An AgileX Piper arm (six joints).
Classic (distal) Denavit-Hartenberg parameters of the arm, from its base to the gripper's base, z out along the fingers. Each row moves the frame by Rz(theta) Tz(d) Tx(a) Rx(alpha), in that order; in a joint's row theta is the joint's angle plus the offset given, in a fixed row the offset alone. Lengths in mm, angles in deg.
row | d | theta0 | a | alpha
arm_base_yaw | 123 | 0 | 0 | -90
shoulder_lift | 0 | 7.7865 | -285 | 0
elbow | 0 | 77.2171 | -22 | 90
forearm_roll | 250.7 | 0 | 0 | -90
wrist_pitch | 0 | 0 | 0 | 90
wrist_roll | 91 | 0 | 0 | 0
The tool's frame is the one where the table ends.
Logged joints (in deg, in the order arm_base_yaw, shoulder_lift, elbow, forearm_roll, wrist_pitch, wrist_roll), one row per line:
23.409 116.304 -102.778 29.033 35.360 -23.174
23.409 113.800 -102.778 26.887 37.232 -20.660
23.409 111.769 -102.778 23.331 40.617 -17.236
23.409 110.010 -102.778 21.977 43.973 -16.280
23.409 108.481 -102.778 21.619 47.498 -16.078
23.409 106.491 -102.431 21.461 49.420 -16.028
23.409 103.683 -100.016 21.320 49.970 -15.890
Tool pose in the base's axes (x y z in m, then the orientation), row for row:
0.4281 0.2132 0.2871 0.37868 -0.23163 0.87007 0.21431
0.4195 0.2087 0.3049 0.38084 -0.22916 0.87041 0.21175
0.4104 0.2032 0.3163 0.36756 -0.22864 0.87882 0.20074
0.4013 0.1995 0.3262 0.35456 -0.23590 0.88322 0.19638
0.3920 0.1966 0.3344 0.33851 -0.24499 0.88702 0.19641
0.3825 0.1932 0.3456 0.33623 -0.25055 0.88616 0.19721
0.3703 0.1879 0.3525 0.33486 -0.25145 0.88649 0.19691
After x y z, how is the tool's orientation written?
As a quaternion, w x y z.
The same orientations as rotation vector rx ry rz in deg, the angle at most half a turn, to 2 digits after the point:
-33.91 127.38 31.37
-33.51 127.30 30.97
-33.65 129.34 29.54
-34.93 130.79 29.08
-36.56 132.38 29.31
-37.43 132.40 29.46
-37.59 132.53 29.44

